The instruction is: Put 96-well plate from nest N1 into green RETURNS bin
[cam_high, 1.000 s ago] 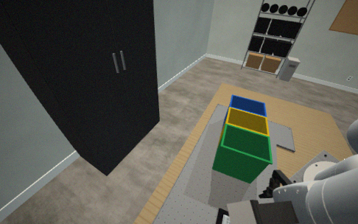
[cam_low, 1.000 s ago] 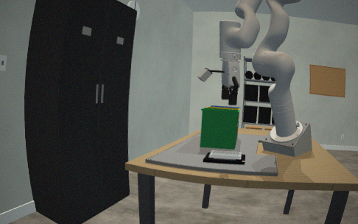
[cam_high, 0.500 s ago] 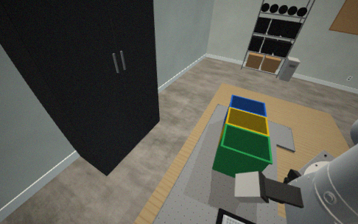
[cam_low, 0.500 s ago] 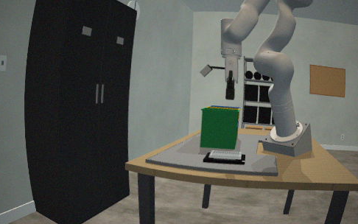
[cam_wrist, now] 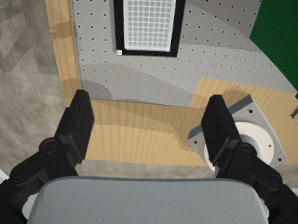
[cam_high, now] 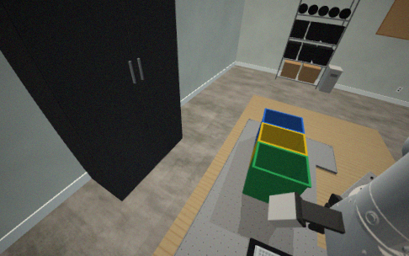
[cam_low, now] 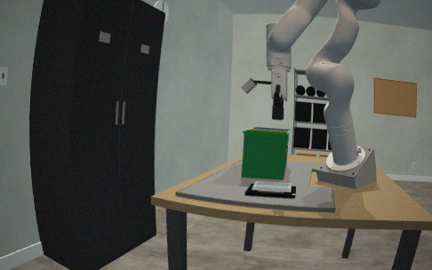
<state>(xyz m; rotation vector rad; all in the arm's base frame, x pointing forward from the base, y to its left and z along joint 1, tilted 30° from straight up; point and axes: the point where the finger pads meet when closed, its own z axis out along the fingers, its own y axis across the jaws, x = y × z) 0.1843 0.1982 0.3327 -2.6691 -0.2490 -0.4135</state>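
The white 96-well plate is 230 mm below my hand. Round my hand: black plate nest 240 mm below; then yellow bin 370 mm to the right, 160 mm below, 150 mm ahead; then green bin 240 mm to the right, 160 mm below, 120 mm ahead.
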